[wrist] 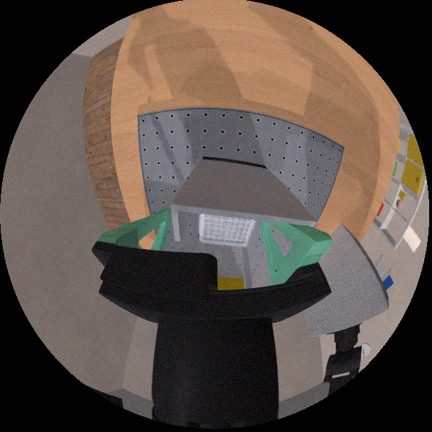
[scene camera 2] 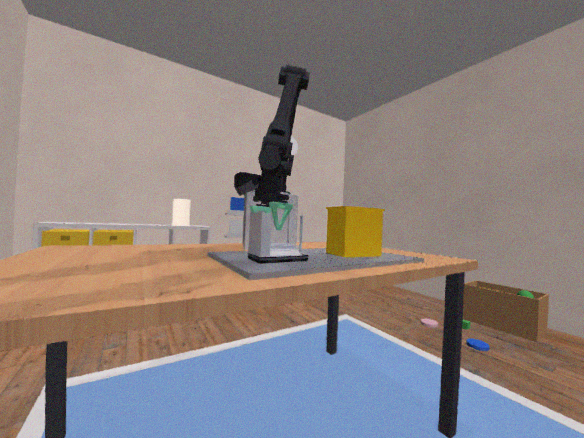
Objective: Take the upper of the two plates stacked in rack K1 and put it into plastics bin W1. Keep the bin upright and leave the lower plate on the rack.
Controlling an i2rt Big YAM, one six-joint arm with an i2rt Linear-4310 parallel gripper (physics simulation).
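Places are measured from the arm's base along level axes (x ahead, y left, z up), in centimetres.
Pixels of known places: gripper, fingertip midpoint: [scene camera 2: 269, 230].
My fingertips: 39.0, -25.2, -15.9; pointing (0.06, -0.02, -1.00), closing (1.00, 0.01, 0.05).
Behind a point stands the place of what it marks, as x, y, z.
Rack K1 [scene camera 2: 259, 235] {40.2, -29.0, -17.4} [wrist: 240, 190] is a grey holder with tall walls and a black base edge. Clear, gridded plate ware [scene camera 2: 282, 251] {41.3, -21.9, -22.0} [wrist: 226, 230] lies low inside it; the two stacked plates cannot be told apart. The yellow bin W1 [scene camera 2: 354, 232] {42.3, 7.9, -16.2} [wrist: 230, 283] stands upright to the right of the rack in the scene view; it is mostly hidden behind my gripper body in the wrist view. My gripper [scene camera 2: 270, 215] [wrist: 214, 213] is open and empty, pointing down, with its green fingers at the rack's upper part, above the plates. One finger is partly hidden by the rack wall in the scene view.
Rack and bin stand on a grey perforated board [scene camera 2: 235, 264] {40.2, -35.7, -25.0} [wrist: 165, 130] on the wooden table [scene camera 2: 125, 270] {31.7, -59.7, -26.3} [wrist: 270, 55]. Tall rack walls and thin posts rise close around the fingers. A brown box [scene camera 2: 500, 310] stands on the floor at the right.
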